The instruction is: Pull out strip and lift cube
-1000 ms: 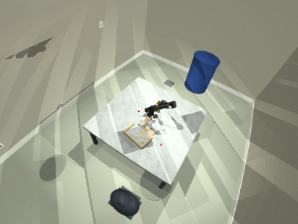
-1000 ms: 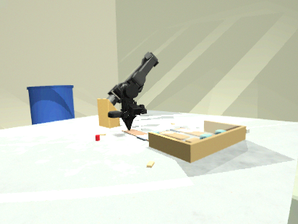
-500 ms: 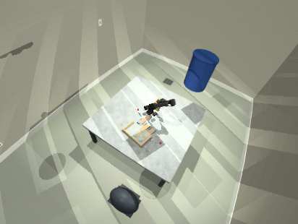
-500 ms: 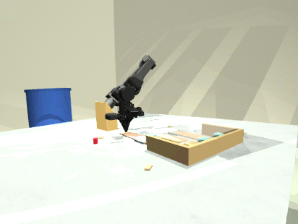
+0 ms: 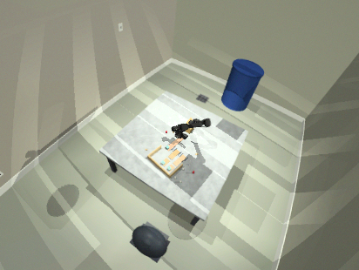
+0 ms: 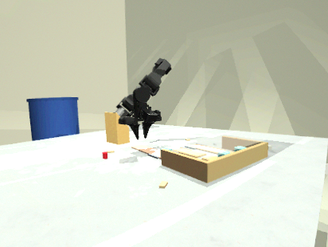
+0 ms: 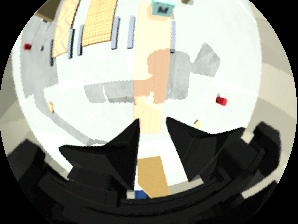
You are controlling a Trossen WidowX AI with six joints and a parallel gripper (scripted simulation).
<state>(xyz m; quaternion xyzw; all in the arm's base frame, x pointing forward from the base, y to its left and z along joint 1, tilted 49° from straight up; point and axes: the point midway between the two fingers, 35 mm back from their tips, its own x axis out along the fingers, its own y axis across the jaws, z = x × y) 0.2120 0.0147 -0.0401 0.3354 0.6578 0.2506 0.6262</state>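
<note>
My gripper tip is now 7 cm short of the pale orange strip, 1 cm to the left of it and 4 cm above it.
</note>
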